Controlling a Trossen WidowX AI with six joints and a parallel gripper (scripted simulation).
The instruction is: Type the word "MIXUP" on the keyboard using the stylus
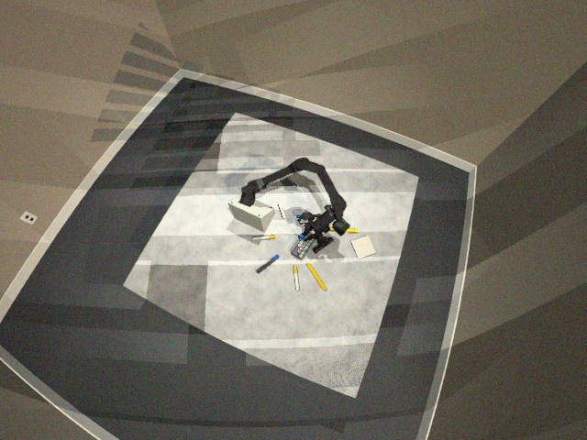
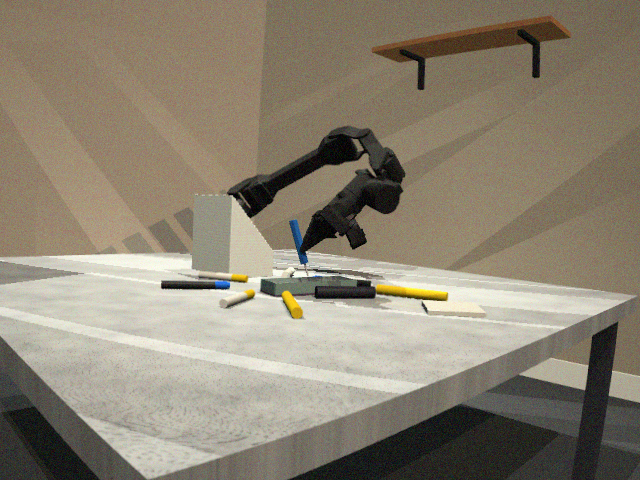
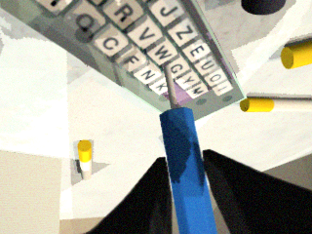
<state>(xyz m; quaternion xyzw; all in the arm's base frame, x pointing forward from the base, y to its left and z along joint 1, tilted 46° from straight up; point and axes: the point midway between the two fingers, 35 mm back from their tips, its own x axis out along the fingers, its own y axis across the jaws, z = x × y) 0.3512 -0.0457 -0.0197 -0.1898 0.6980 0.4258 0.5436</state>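
Now: the black cylinder 100 mm ahead of my gripper tip, 70 mm below it and 30 mm to the left of it. Round my gripper tip: yellow marker (180 mm ahead, 150 mm to the left, 80 mm below); then blue stylus (10 mm below); then notepad (310 mm ahead, 90 mm to the left, 80 mm below).
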